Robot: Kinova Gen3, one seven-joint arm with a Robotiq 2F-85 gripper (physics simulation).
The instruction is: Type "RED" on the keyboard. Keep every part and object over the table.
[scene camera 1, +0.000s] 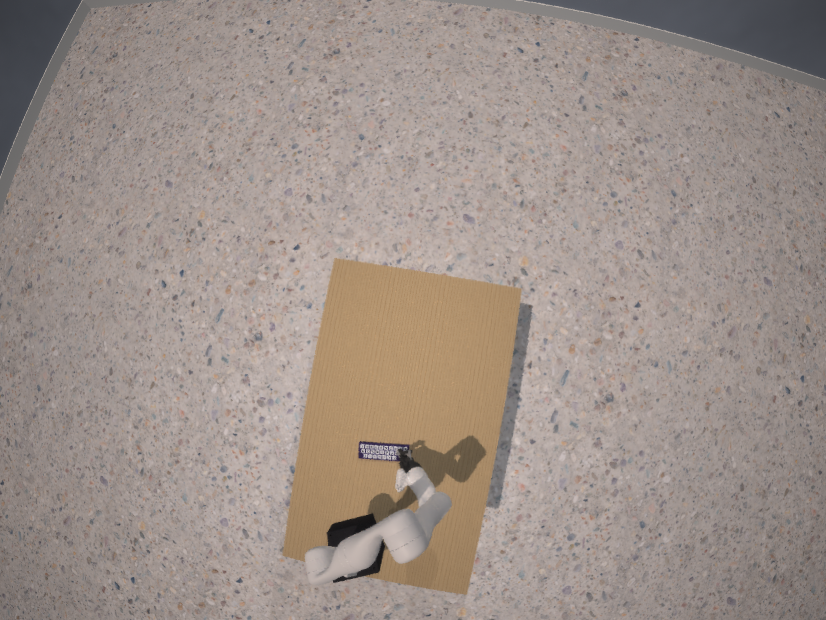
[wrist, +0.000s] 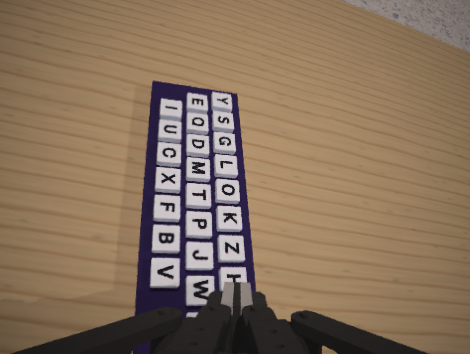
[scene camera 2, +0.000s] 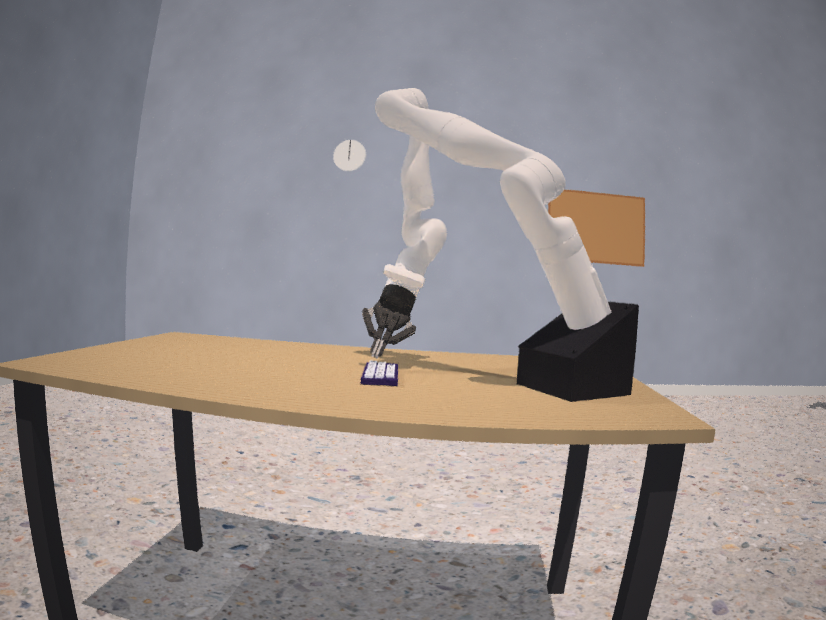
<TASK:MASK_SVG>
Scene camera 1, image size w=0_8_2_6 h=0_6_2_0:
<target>keyboard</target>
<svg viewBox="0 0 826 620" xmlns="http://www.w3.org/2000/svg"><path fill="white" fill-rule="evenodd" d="M358 458L400 461L396 453L397 449L409 450L409 445L360 441Z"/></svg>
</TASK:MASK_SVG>
